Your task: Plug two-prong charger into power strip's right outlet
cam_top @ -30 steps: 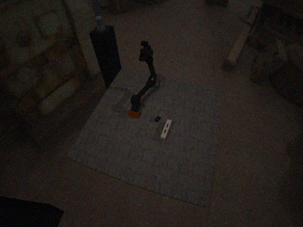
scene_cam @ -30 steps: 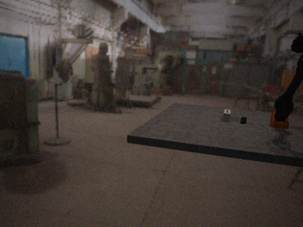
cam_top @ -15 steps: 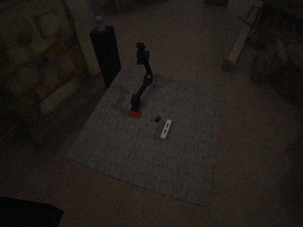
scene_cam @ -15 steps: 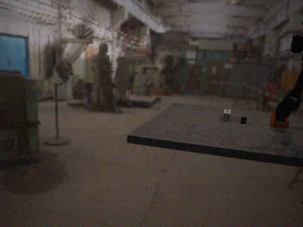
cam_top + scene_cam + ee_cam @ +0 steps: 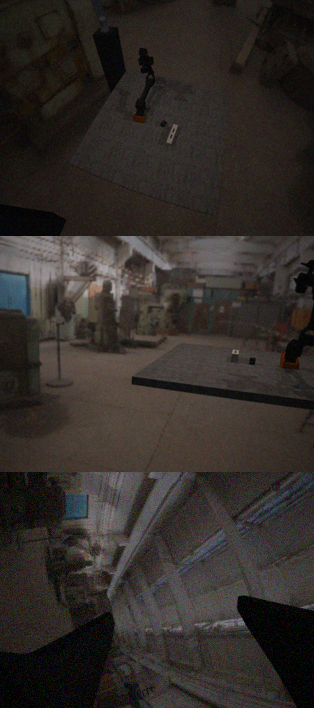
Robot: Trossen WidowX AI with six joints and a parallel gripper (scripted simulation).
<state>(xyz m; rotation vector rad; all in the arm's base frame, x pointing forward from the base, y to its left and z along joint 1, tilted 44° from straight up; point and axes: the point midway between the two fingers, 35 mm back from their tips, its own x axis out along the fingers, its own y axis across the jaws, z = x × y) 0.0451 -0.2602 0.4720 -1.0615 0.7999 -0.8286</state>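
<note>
My gripper tip is 18 cm short of the two-prong charger, 11 cm to the left of it and 58 cm above it.
</note>
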